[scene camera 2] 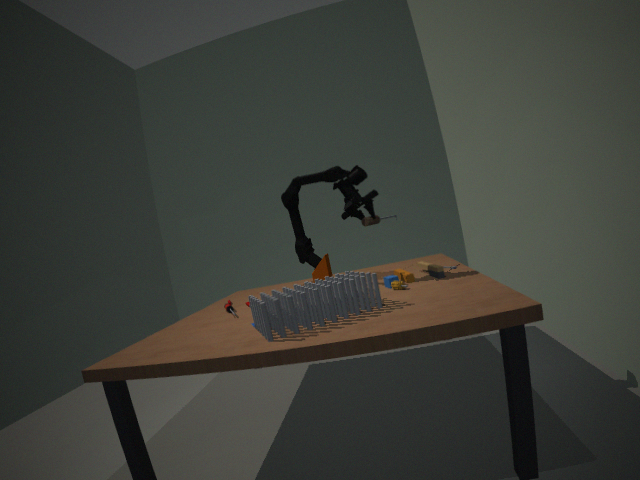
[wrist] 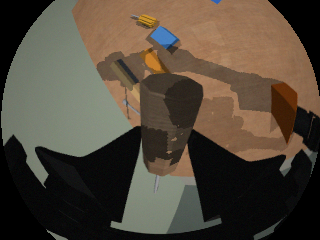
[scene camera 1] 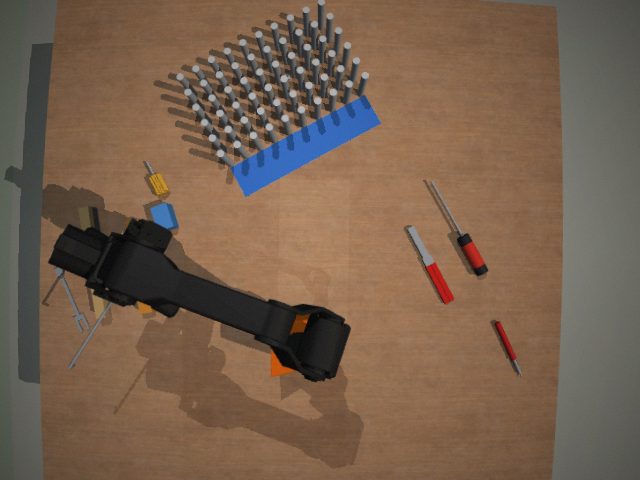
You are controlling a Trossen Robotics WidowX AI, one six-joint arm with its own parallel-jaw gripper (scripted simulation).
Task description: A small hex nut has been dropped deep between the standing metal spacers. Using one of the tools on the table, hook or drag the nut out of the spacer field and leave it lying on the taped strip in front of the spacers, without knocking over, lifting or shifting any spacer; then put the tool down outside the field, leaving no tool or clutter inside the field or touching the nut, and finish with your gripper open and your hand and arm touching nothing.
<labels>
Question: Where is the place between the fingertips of my gripper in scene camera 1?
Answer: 130, 272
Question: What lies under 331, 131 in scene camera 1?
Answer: A blue taped strip.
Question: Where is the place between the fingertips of my gripper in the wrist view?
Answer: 165, 132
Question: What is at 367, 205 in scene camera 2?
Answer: My gripper.
</labels>
